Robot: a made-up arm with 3 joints. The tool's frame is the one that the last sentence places.
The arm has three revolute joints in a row. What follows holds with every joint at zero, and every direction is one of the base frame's. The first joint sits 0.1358 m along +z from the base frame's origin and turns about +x. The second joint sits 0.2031 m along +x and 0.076 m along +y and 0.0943 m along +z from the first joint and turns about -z. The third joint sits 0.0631 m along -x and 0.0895 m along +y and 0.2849 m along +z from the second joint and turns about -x. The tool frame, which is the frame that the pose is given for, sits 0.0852 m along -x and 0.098 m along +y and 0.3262 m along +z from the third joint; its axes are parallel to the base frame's.
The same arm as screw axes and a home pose.
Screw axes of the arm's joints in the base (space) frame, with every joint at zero. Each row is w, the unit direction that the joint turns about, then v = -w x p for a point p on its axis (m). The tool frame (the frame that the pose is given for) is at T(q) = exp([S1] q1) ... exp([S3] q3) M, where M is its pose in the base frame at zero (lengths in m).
S1: w 1 0 0 v 0 0.1358 0
S2: w 0 0 -1 v -0.076 0.2031 0
S3: w -1 0 0 v 0 -0.515 0.1655
M: xyz 0.0548 0.2635 0.8412 (m) quaternion w x y z 1 0 0 0

